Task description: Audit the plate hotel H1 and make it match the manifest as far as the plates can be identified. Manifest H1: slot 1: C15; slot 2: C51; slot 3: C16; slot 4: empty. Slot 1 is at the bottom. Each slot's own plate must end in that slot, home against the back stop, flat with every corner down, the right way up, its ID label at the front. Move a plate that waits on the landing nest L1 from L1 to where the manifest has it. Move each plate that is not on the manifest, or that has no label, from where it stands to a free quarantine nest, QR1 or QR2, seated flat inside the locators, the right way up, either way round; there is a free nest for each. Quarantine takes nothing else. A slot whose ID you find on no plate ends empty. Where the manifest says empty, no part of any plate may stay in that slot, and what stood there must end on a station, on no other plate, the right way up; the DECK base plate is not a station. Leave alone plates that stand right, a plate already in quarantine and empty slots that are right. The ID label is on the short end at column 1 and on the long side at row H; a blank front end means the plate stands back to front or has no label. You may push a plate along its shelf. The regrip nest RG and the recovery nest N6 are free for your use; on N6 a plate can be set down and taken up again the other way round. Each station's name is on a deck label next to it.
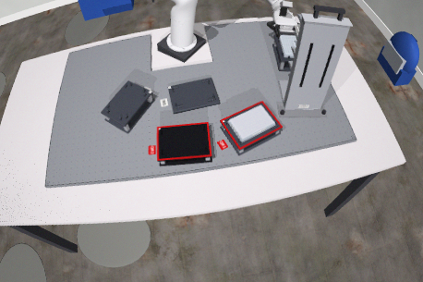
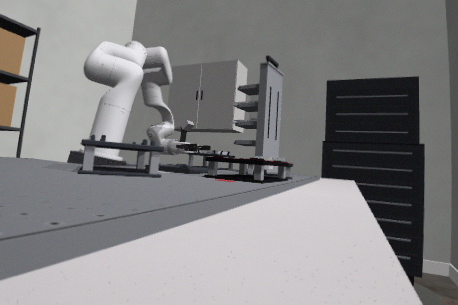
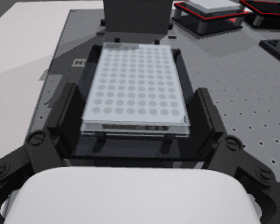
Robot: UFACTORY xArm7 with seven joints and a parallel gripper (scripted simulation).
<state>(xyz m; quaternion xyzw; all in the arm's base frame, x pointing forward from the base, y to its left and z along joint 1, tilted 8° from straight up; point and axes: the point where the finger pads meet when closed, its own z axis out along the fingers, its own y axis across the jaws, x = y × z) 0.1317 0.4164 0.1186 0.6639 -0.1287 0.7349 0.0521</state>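
Now: hand 50 mm past the RG label, 10 mm to the right of it and 80 mm above it. Round my hand: H1 label: 200 mm ahead, 50 mm to the left, 80 mm below; then white plate: 350 mm ahead, 290 mm to the right, 40 mm below; then plate labelled C16: 230 mm ahead, 60 mm to the right, 180 mm above.
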